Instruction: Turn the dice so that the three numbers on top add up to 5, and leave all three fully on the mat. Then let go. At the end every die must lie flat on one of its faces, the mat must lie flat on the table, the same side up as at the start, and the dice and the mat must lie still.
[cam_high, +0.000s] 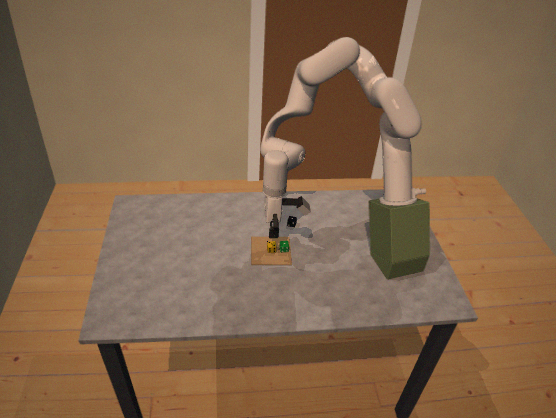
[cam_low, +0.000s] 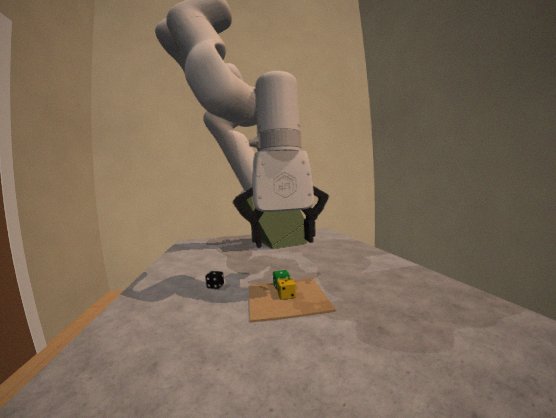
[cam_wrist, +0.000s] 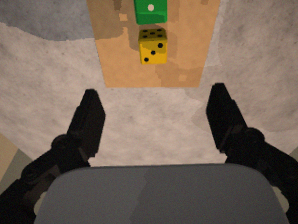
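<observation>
Right now the black die is 100 mm behind my hand, 130 mm to the right of it and 100 mm below it. Round my hand: tan mat: 110 mm below; green die: 50 mm behind, 100 mm below; yellow die: 100 mm below.
</observation>
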